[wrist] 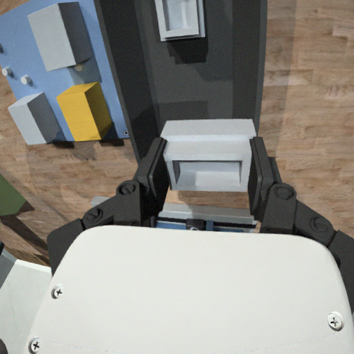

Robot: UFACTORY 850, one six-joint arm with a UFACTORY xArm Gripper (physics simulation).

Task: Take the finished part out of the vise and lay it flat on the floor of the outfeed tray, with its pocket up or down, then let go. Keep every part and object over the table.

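Note:
My gripper (207, 154) is shut on the finished part (207, 131), a light grey block with a rectangular pocket. The fingers hold it by its two ends, and the pocket's opening shows towards the camera. The part is over the near end of the dark grey outfeed tray (248, 65), between its long side walls; the gap below it cannot be judged. A second light grey pocketed part (177, 36) lies in the tray at the top of the view, pocket up. Part of the vise (210, 212), grey and blue, shows behind the held part; the gripper housing hides the rest.
Left of the tray, a blue plate (15, 50) carries grey blocks (57, 37) (35, 120), a yellow block (85, 112) and small white pegs (26, 79). A green object (9, 197) shows at the left edge. A pale surface (25, 290) is at lower left.

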